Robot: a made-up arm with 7 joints.
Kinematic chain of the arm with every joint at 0, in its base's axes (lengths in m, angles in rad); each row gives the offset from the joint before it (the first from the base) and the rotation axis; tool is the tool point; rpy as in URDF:
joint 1: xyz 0 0 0 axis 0.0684 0.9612 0.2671
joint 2: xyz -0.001 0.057 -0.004 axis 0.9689 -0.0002 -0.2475
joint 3: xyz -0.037 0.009 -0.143 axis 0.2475 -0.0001 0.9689
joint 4: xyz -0.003 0 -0.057 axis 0.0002 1 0
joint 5: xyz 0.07 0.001 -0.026 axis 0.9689 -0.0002 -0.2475
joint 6: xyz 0.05 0 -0.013 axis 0.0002 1 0
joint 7: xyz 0.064 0 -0.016 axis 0.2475 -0.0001 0.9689
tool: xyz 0 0 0 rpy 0 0.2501 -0.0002
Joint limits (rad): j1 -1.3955..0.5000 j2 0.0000..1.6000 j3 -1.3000..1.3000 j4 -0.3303..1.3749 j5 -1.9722..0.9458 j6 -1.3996..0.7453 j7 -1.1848..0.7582
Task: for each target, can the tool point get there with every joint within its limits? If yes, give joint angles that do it. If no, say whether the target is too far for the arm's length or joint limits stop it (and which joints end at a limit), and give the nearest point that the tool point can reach.
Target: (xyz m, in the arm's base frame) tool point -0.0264 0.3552 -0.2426
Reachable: yes | joints 0.0232 0.6376 0.9888 1.1886 -0.4319 -0.4747 -1.0177
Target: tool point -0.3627 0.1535 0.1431
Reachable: no: joint limits stop it (at a limit: joint 1, joint 2, joint 3, joint 4) | nearest point -0.0980 0.2152 0.1296 | short by 0.272 m
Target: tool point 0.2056 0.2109 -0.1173
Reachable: yes | joints -0.5280 1.4621 -0.7727 0.0625 0.2403 -0.4240 0.5306
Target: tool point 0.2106 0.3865 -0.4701
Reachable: no: too far | nearest point 0.1414 0.2725 -0.3092 | short by 0.209 m
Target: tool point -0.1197 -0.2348 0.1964
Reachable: no: joint limits stop it (at a limit: joint 1, joint 2, joint 4) | nearest point 0.1151 -0.1238 0.0123 | short by 0.318 m
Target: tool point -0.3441 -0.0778 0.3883
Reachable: no: too far | nearest point -0.0595 0.1833 0.1746 | short by 0.441 m
